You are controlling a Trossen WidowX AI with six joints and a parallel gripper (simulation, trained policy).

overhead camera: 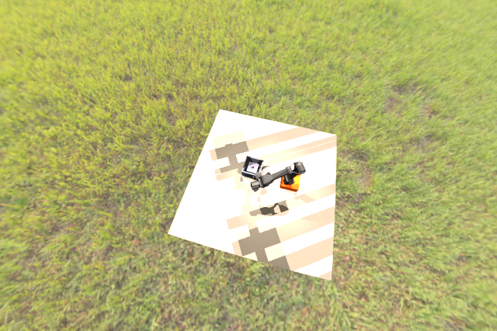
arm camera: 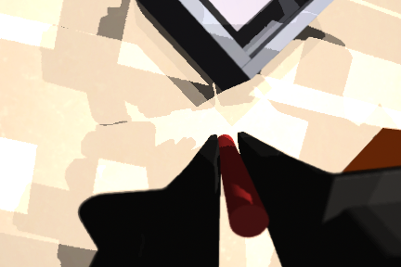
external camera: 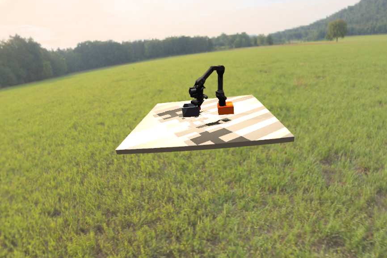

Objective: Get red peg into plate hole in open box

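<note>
The dark box is 70 mm ahead of my gripper tip, 140 mm to the right of it and 80 mm below it. Also, from my gripper tip: red peg (10 mm behind, 10 mm to the left, 10 mm above).
</note>
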